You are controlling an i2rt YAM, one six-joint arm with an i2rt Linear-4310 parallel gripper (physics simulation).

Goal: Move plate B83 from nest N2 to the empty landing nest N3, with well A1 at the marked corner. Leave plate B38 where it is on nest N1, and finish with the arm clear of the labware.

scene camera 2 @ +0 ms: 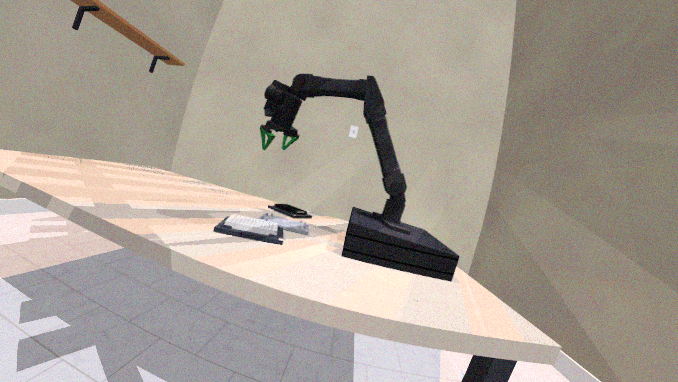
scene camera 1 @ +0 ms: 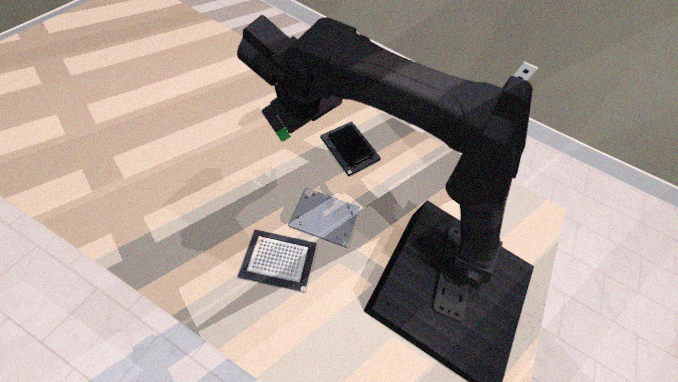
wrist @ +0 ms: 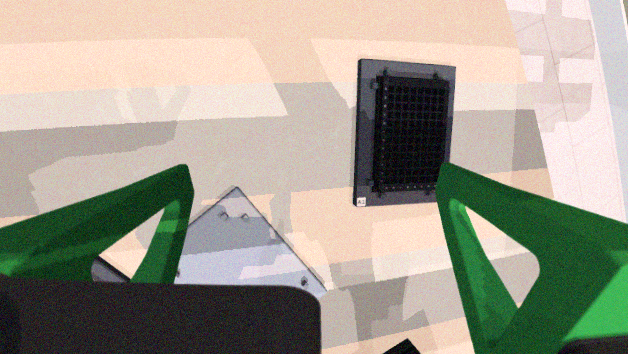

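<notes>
A black plate [scene camera 1: 351, 143] [scene camera 2: 290, 209] [wrist: 415, 135] sits on a dark nest [scene camera 1: 369, 162] [wrist: 366, 150]; its A1 tag shows at the nest's lower left corner in the wrist view. A white plate [scene camera 1: 278, 258] [scene camera 2: 250, 224] sits on another dark nest [scene camera 1: 308, 265] [scene camera 2: 245, 235]. The empty light grey nest [scene camera 1: 325, 217] [scene camera 2: 297, 226] [wrist: 255, 250] with small pins lies between them. No plate or nest numbers are readable. My gripper [scene camera 1: 283, 134] [scene camera 2: 275, 149] [wrist: 314, 177] is open and empty, high above the table. In the wrist view the black plate lies right of centre, beside the right fingertip.
The arm's black base block [scene camera 1: 400, 310] [scene camera 2: 400, 250] stands on the table to the right of the nests. Part of the white plate's dark nest shows through the left finger in the wrist view. A wooden wall shelf [scene camera 2: 130, 32] is high at the upper left in scene camera 2.
</notes>
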